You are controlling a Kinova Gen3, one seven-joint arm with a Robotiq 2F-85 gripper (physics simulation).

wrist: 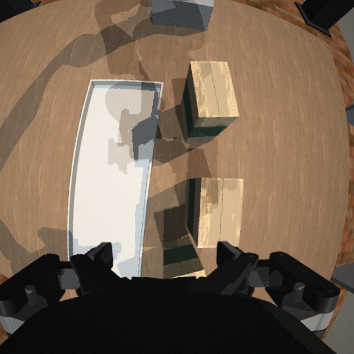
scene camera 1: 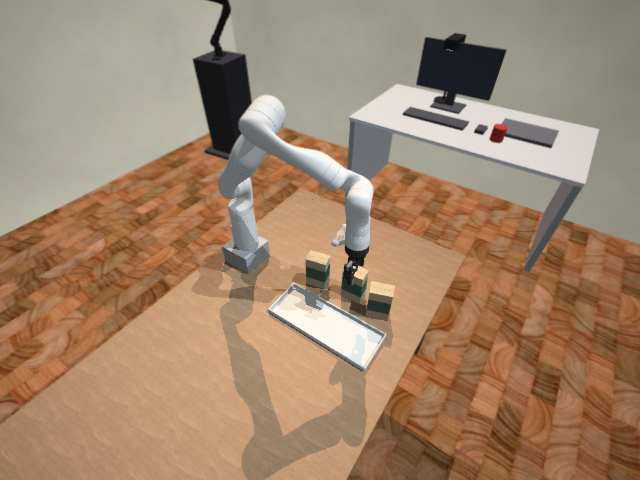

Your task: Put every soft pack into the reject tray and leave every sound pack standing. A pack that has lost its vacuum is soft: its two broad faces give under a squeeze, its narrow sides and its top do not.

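Both the wrist view and scene camera 1 show me a white reject tray. On the white reject tray, (wrist: 110,173) and (scene camera 1: 321,321) are the same spot.
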